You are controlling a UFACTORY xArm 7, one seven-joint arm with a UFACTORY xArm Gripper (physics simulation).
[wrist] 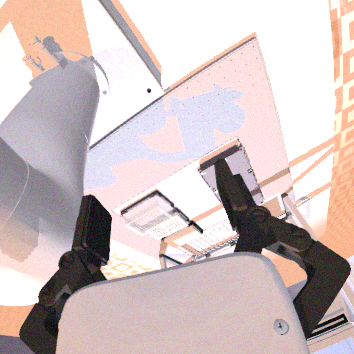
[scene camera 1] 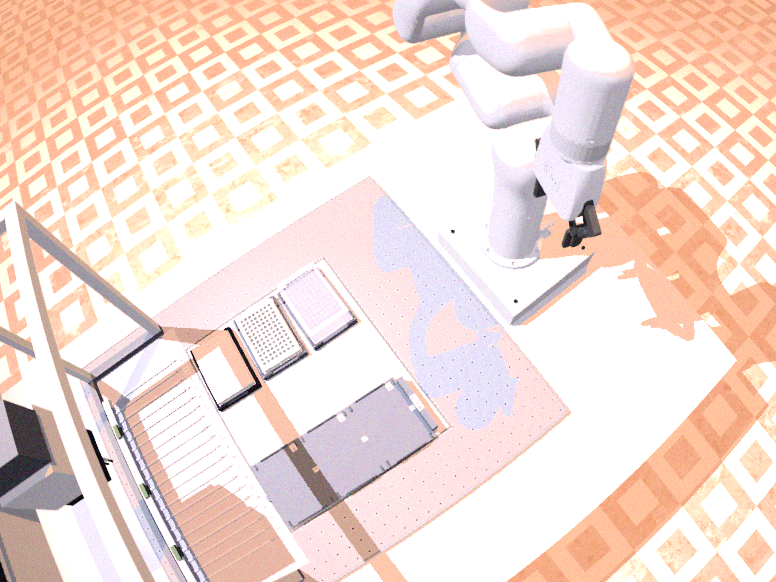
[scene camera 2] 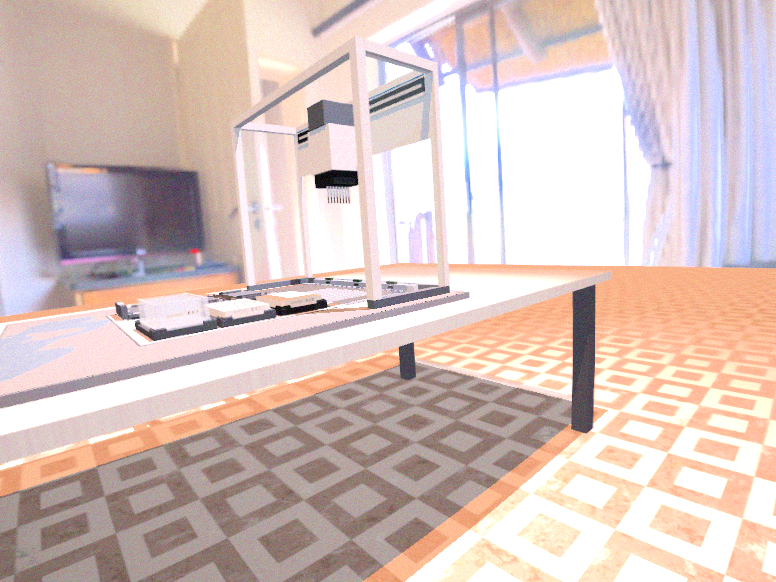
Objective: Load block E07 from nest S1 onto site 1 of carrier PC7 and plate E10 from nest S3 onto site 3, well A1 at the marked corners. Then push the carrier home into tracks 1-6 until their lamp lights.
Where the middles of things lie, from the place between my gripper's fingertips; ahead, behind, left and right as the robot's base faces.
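Labels:
With the clear well plate (scene camera 1: 320, 311), my hand is well above it, far short of it, and a good way to the left of it. Going by their middles, the plate is the nearest to my hand of the things named here. The grey carrier (scene camera 1: 348, 449) is far below my hand, a long way ahead of it and some way to the left of it. And there is the pipetting head (scene camera 1: 55, 485), 4 cm above my hand, 78 cm ahead of it and 1 cm to the left of it; going by their middles, it is the farthest from my hand of the things named here.

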